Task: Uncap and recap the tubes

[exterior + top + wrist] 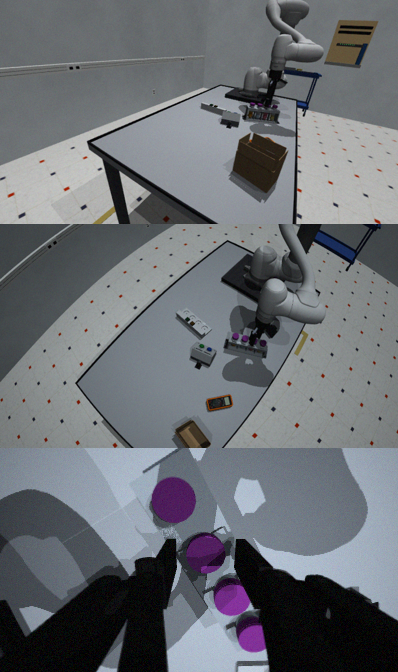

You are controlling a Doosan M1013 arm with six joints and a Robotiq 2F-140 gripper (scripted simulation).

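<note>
My hand is 5 cm to the left of the purple cap, 3 cm above it and 2 cm short of it. Round my hand: green key (21 cm to the right, 18 cm ahead, 8 cm below); then blue key (17 cm to the right, 17 cm ahead, 8 cm below); then key housing (19 cm to the right, 19 cm ahead, 9 cm below).
</note>
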